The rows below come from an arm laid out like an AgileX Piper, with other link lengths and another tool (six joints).
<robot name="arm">
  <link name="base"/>
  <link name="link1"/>
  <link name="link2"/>
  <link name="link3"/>
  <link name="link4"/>
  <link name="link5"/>
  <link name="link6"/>
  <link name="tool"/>
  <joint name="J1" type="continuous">
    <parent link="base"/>
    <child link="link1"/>
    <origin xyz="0 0 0.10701" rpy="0 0 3.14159"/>
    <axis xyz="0 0 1"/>
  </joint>
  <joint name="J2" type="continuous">
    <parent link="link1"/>
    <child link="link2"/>
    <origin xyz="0 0 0" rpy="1.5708 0 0"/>
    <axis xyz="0 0 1"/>
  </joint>
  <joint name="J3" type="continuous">
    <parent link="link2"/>
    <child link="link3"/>
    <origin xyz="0.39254 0.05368 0" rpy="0 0 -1.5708"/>
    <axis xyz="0 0 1"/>
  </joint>
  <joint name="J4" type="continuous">
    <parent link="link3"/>
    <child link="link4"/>
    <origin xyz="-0.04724 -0.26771 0" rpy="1.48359 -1.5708 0"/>
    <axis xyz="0 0 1"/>
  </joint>
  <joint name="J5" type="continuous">
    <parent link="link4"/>
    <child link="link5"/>
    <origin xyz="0 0 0" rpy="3.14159 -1.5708 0"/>
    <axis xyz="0 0 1"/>
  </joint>
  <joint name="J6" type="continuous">
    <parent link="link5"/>
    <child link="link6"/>
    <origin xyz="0.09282 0 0" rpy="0 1.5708 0"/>
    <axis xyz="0 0 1"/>
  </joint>
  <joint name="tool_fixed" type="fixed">
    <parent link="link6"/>
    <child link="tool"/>
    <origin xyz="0.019 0.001 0.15" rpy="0.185 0 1.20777"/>
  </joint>
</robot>
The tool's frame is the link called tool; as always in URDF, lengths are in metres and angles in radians. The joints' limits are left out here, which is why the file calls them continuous.
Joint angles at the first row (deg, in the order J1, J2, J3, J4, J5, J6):
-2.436 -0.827 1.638 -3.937 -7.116 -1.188
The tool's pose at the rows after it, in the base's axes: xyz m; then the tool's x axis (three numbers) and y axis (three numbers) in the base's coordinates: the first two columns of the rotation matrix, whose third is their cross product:
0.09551, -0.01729, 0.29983, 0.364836, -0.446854, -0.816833, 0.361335, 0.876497, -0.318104
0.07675, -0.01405, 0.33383, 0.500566, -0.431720, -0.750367, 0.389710, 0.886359, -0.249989
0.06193, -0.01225, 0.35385, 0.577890, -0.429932, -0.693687, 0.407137, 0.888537, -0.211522
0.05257, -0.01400, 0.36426, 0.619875, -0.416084, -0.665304, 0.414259, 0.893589, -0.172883
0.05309, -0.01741, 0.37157, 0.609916, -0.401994, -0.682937, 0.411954, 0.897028, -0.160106
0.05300, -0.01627, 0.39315, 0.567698, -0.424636, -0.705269, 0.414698, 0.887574, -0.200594
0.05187, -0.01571, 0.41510, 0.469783, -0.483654, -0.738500, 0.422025, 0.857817, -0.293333
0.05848, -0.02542, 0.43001, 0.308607, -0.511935, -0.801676, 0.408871, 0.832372, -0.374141
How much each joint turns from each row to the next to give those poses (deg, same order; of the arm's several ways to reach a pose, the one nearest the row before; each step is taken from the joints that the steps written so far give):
0.001 0.002 0.001 0.002 -13.242 0.143
0.001 -0.002 -0.002 0.001 -9.280 1.041
-0.004 0.000 0.000 0.112 -5.903 0.008
0.000 0.002 0.002 1.090 -3.339 -0.001
0.003 -0.002 -2.223 1.166 3.118 -0.004
0.000 0.002 -6.714 -1.129 9.689 -0.370
-0.001 0.418 -9.452 -4.230 15.267 0.370
0.000 3.603 -10.238 -2.217 16.749 -0.001

